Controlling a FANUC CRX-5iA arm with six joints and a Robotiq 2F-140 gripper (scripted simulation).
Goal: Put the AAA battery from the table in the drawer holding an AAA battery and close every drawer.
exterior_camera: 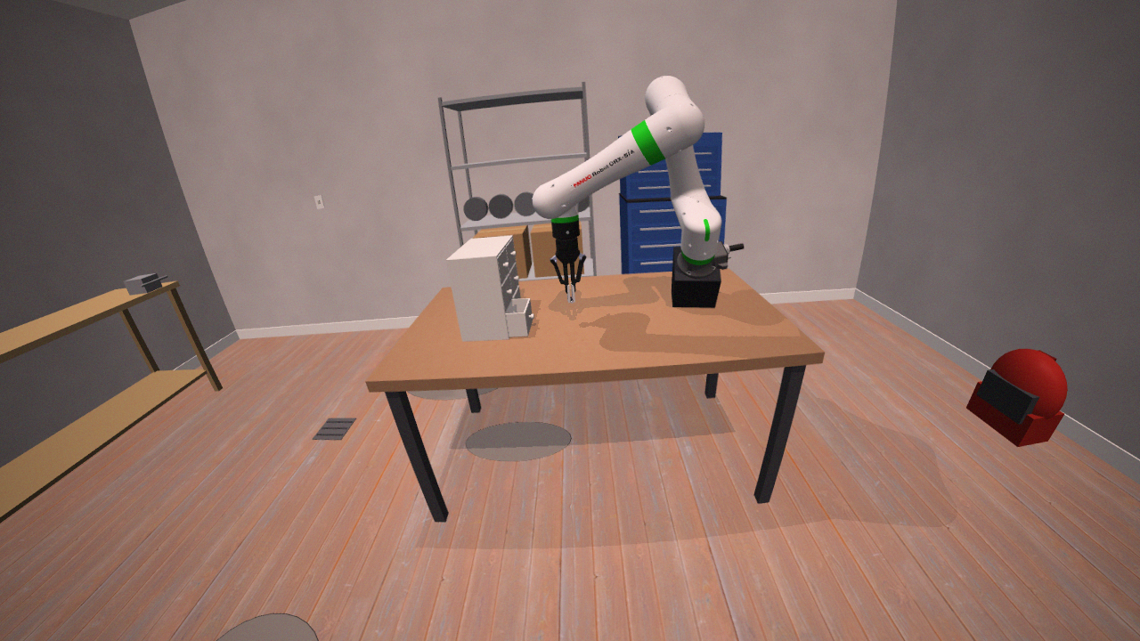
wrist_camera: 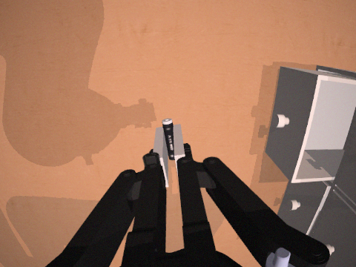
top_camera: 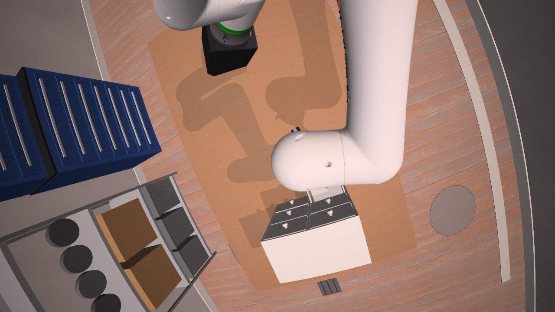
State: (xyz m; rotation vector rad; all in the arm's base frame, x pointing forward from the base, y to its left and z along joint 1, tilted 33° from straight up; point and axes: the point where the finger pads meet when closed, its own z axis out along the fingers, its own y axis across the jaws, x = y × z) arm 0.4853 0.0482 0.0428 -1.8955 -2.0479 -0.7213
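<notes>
The green battery is 20 cm ahead of my hand and 12 cm below it. From my hand the other things lie so: AAA battery 3 cm below.
</notes>
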